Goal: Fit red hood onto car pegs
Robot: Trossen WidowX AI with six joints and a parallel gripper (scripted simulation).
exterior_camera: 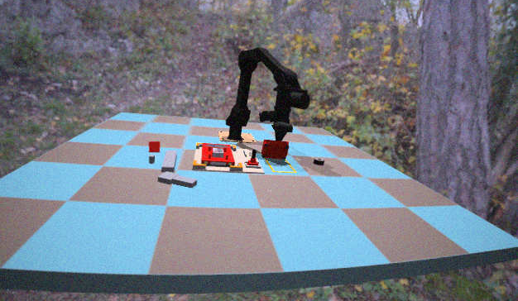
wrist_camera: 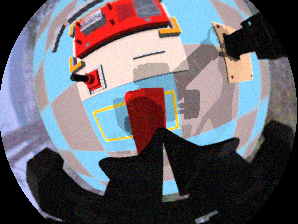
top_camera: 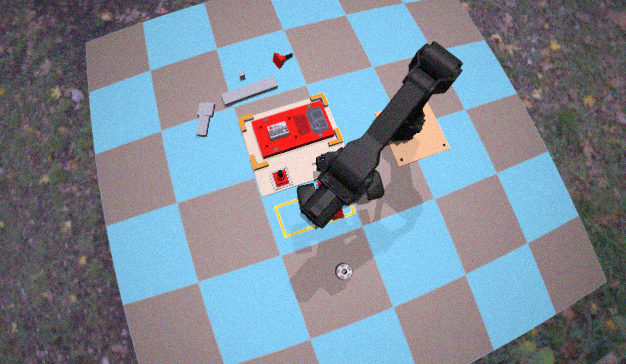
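The red hood lies 10 mm to the right of my gripper tip, 10 mm below it and 10 mm ahead of it. Also, from my gripper tip: beige jig 190 mm to the right, 90 mm ahead, 40 mm below; then grey engine block 200 mm to the right, 120 mm ahead, 30 mm below.
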